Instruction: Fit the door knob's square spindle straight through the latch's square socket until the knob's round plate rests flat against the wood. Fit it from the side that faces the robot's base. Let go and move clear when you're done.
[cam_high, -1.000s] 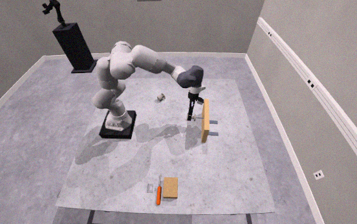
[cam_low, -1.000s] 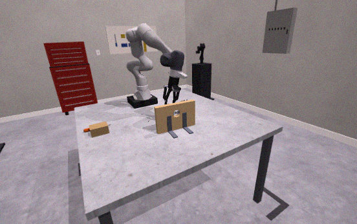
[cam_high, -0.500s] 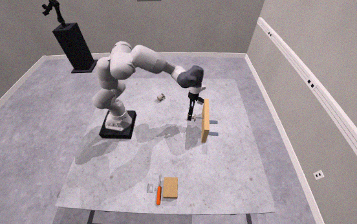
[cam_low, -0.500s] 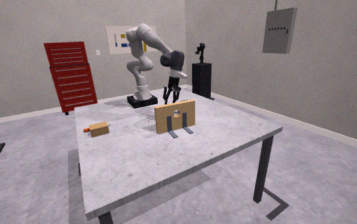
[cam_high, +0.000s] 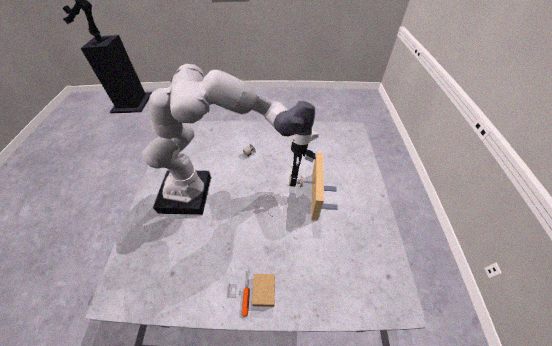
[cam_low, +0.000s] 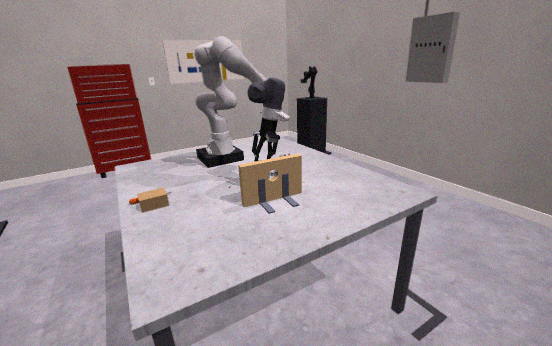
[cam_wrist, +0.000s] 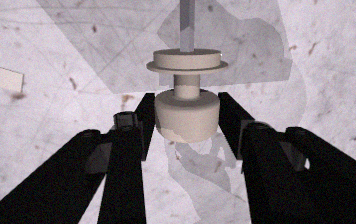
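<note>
The latch socket lies 12 cm ahead of my hand, 2 cm to the right of it and 2 cm below it. From my hand the other things lie so: wooden block: 15 cm behind, 51 cm to the right, 12 cm below; then upright wooden panel: 12 cm ahead, 2 cm to the right, 4 cm below; then pale chip: 4 cm ahead, 20 cm to the left, 15 cm below.
</note>
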